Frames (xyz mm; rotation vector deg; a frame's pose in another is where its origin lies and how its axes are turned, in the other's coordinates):
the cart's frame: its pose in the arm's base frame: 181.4 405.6 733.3 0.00 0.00 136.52
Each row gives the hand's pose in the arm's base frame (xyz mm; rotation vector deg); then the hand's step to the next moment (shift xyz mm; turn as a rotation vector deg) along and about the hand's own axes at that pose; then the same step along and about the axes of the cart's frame.
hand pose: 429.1 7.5 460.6 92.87 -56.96 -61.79
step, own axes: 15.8 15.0 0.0 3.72 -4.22 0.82
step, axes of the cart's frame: -14.7 11.6 11.1 -2.42 1.32 -4.97
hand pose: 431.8 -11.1 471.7 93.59 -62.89 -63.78
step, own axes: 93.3 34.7 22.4 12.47 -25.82 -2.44
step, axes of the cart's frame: -64.1 79.0 8.1 -10.75 -3.29 -26.49
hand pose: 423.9 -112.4 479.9 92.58 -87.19 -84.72
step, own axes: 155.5 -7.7 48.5 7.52 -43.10 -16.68
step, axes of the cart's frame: -33.5 138.2 -79.9 -22.51 -20.87 -35.36
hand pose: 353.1 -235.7 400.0 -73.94 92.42 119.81
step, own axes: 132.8 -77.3 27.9 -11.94 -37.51 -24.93
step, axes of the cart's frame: 39.5 24.7 -149.1 -33.37 -27.38 -17.54
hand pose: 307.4 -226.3 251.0 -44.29 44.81 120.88
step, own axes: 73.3 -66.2 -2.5 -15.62 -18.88 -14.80
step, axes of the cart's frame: 34.9 -56.7 -73.0 -24.97 -13.60 -3.30
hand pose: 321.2 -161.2 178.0 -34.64 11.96 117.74
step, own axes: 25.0 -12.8 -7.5 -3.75 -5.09 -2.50
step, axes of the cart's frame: 13.9 -18.4 -17.7 -5.60 -3.85 0.17
